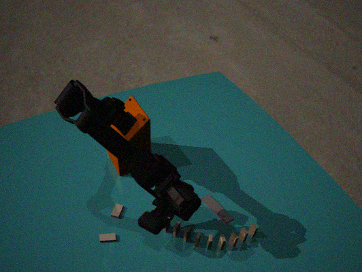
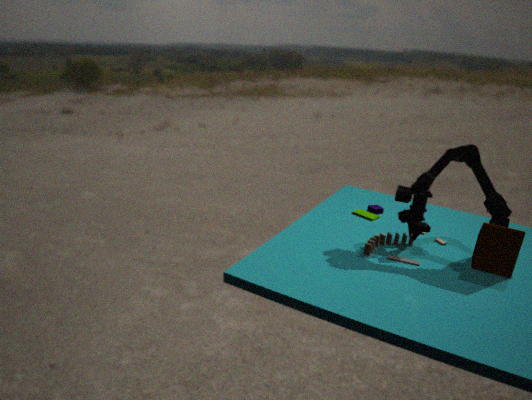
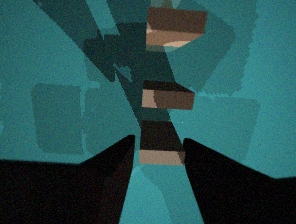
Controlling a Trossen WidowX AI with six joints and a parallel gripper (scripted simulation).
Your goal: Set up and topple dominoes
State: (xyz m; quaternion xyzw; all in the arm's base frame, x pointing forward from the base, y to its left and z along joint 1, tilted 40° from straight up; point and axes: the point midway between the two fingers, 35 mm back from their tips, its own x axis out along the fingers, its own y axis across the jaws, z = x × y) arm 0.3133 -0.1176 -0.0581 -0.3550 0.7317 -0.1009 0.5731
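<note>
My gripper tip is 240 mm to the left of the green slab, 240 mm short of it and 20 mm above it. Round my gripper tip: flat grey strip: 170 mm to the left, 30 mm below, 20 mm ahead; purple block: 320 mm to the right, 200 mm ahead, 20 mm below.
</note>
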